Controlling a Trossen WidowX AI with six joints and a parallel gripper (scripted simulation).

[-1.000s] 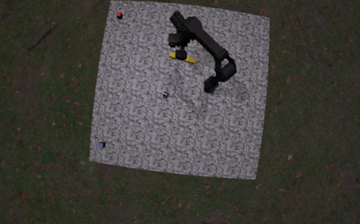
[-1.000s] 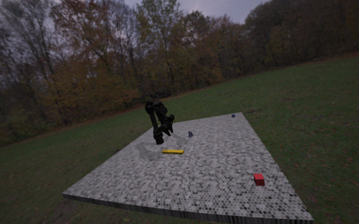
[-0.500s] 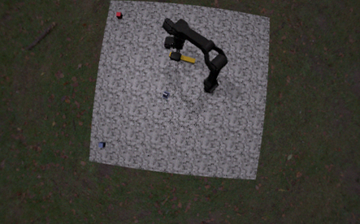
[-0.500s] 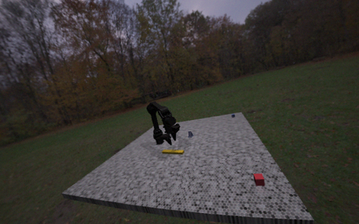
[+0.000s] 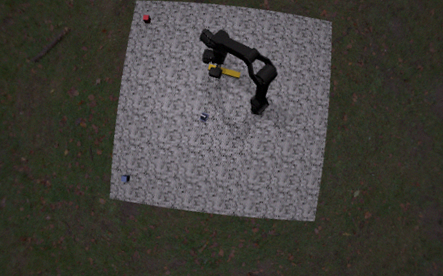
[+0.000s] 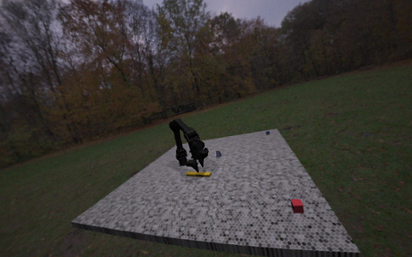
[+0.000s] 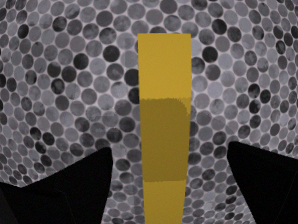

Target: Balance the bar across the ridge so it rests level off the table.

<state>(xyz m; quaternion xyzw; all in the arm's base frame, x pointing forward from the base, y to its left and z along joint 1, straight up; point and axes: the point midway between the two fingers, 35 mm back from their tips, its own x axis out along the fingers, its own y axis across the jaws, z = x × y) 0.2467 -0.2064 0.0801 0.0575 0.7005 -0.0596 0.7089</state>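
My gripper tip is now 40 mm above the yellow bar, 30 mm past it and 10 mm to the right of it. The rest, counted from my gripper tip: red cube (490 mm ahead, 290 mm to the right, 30 mm below); then blue cube (710 mm to the left, 490 mm ahead, 30 mm below).
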